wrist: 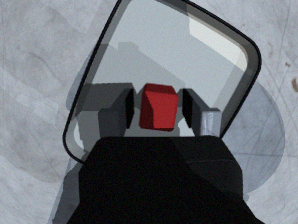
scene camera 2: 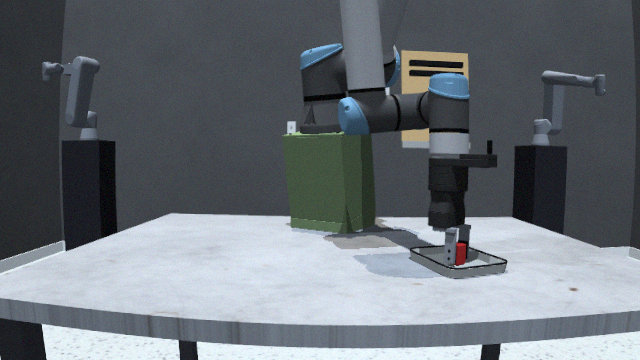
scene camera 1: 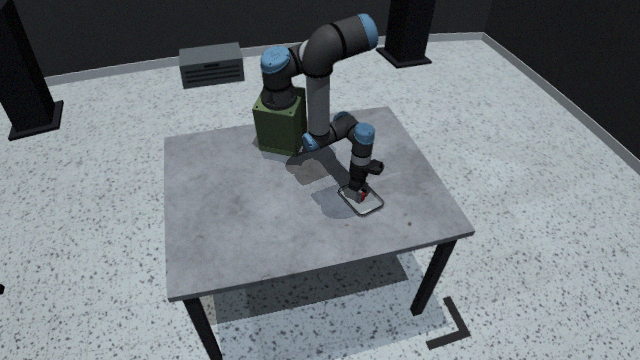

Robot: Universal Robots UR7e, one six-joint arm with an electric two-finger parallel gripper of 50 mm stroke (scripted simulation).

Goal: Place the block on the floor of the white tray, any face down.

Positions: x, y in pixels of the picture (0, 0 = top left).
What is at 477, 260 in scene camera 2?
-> A white tray.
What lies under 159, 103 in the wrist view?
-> A red block.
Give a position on a white tray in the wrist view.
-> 220, 63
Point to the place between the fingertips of the gripper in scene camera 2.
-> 456, 260
